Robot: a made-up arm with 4 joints.
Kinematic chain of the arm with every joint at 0, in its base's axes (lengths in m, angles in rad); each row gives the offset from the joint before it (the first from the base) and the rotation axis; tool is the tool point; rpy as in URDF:
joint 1: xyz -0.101 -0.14 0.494 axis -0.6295 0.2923 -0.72
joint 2: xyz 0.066 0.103 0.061 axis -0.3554 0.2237 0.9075
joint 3: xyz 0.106 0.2 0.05 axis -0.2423 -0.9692 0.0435
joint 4: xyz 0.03 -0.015 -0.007 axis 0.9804 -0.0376 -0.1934
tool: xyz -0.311 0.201 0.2 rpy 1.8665 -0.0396 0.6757
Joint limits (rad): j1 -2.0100..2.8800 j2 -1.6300..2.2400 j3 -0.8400..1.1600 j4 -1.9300..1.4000
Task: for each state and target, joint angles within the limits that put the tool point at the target. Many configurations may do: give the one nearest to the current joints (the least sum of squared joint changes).
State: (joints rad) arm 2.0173 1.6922 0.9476 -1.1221
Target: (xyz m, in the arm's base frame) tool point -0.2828 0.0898 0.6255
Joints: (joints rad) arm 1.9024 2.0140 0.7798 -0.9479
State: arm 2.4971 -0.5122 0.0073 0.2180
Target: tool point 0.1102 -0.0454 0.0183
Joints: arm 1.9291 0.1812 0.4552 -0.3723
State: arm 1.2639 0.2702 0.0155 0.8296
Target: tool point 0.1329 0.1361 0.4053
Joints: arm 1.7297 0.2735 0.4493 1.3569
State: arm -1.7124 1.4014 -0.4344 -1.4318
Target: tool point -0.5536 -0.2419 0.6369
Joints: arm -0.8597 0.8864 -0.5443 -1.3182
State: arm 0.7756 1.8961 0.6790 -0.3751
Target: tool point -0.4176 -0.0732 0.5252
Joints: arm 1.0872 1.7626 0.8547 -0.9291
